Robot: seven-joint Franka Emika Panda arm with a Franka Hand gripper.
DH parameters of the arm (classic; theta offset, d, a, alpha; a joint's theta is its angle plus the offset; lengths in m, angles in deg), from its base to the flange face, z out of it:
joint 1: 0 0.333 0 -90
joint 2: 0 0 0 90
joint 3: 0 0.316 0.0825 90
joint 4: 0 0 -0.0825 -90
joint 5: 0 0.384 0 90
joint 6: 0 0 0.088 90
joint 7: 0 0.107 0 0
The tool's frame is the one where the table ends.
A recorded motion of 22 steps. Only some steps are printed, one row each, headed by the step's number.
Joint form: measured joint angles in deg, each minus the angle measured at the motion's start. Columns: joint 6, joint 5, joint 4, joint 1, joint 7, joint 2, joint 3.
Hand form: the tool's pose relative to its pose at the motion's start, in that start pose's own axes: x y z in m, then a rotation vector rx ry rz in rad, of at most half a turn. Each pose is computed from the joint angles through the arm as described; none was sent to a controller.
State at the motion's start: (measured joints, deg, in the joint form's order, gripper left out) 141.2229 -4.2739 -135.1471 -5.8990 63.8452 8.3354 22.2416
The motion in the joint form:
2: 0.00 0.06 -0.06 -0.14 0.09 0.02 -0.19
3: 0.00 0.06 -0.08 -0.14 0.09 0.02 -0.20
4: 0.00 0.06 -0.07 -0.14 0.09 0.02 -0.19
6: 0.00 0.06 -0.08 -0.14 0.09 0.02 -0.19
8: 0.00 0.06 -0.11 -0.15 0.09 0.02 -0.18
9: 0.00 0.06 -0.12 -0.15 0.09 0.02 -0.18
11: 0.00 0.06 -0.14 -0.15 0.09 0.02 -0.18
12: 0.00 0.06 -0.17 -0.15 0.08 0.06 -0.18
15: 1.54 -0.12 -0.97 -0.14 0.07 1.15 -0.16
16: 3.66 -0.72 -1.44 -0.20 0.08 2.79 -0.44
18: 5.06 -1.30 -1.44 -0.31 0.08 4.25 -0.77
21: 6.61 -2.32 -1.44 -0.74 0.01 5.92 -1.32
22: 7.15 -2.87 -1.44 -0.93 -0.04 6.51 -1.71
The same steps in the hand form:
2: 0.0023 0.0018 0.0006 -0.0011 -0.0012 0.0081
3: 0.0023 0.0019 0.0008 -0.0014 -0.0014 0.0082
4: 0.0023 0.0018 0.0007 -0.0012 -0.0013 0.0081
6: 0.0023 0.0019 0.0008 -0.0014 -0.0014 0.0081
8: 0.0022 0.0020 0.0010 -0.0018 -0.0016 0.0080
9: 0.0021 0.0021 0.0010 -0.0020 -0.0017 0.0080
11: 0.0021 0.0022 0.0012 -0.0023 -0.0019 0.0080
12: 0.0019 0.0024 0.0017 -0.0032 -0.0027 0.0078
15: -0.0006 0.0046 0.0137 -0.0038 -0.0109 0.0040
16: 0.0004 0.0062 0.0270 0.0013 -0.0152 0.0014
18: 0.0032 0.0071 0.0369 0.0044 -0.0187 0.0009
21: 0.0095 0.0104 0.0485 0.0054 -0.0200 0.0020
22: 0.0134 0.0128 0.0528 0.0043 -0.0185 0.0031

